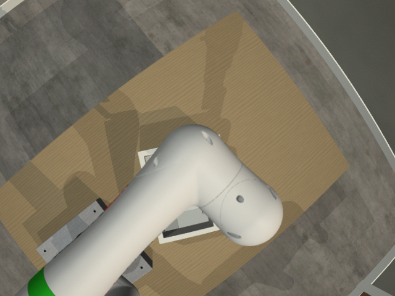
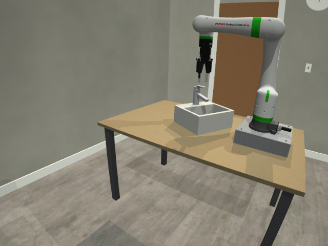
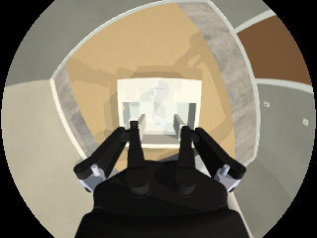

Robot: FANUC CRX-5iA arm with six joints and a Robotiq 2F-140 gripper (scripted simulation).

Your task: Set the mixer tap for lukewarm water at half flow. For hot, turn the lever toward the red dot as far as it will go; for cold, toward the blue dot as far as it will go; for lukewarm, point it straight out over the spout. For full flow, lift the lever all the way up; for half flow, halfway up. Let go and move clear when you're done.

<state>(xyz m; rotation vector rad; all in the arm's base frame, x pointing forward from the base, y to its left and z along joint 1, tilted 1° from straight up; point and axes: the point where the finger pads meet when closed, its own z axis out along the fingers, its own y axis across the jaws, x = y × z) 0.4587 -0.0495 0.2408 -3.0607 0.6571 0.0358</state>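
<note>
The lever lies 70 mm below my hand, 20 mm ahead of it and 10 mm to the right of it. Also, from my hand: white basin: 300 mm below, 50 mm behind, 20 mm to the left; then mixer tap: 110 mm below, 40 mm ahead, 20 mm to the right.
</note>
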